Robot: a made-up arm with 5 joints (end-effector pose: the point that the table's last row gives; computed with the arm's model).
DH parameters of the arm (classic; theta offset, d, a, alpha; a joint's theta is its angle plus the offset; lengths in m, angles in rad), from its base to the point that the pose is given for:
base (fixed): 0 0 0.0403 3.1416
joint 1: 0 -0.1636 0.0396 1.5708
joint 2: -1.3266 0 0.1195 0
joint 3: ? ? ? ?
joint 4: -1.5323 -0.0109 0 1.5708
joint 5: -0.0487 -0.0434 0 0
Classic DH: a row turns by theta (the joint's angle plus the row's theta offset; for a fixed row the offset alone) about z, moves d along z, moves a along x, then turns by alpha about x.
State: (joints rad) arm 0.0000 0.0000 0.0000 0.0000 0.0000
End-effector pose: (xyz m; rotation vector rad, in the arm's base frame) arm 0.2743 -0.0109 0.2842 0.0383 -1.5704 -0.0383
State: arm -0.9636 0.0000 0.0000 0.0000 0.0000
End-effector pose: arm 0.1828 0.1860 0.2842 0.7837 -1.4137 0.7140
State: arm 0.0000 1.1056 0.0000 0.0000 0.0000
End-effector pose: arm 0.2749 -0.0109 0.0440 0.0113 -0.4650 -0.0478
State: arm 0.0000 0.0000 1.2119 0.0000 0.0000
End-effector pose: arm 0.1713 -0.0109 0.1262 0.0088 -0.3587 -0.0482
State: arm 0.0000 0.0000 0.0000 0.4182 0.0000
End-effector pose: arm 0.2706 -0.0109 0.2666 0.0281 -1.1523 -0.0432
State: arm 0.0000 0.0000 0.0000 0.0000 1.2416
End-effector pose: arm 0.2743 -0.0109 0.2842 -0.9264 -1.3645 0.9265
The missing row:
joint 3: 1.2882 0 0.1222 0
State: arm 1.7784 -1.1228 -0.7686 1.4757 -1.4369
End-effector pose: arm 0.0411 0.0567 0.3718 0.3760 2.5498 1.6767
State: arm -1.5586 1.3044 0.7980 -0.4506 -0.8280
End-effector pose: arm 0.0524 0.0976 0.0154 -0.0776 0.0286 0.6815
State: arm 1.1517 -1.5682 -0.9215 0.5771 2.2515
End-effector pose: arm -0.0473 0.1698 0.3040 2.8197 -0.3013 0.2455
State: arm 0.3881 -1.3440 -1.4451 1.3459 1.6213
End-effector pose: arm -0.1282 0.0571 0.2986 -2.5201 -1.6890 0.1083
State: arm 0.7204 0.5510 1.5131 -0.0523 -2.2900
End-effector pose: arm 0.0727 -0.0430 0.0982 -0.4850 0.4625 -2.9868
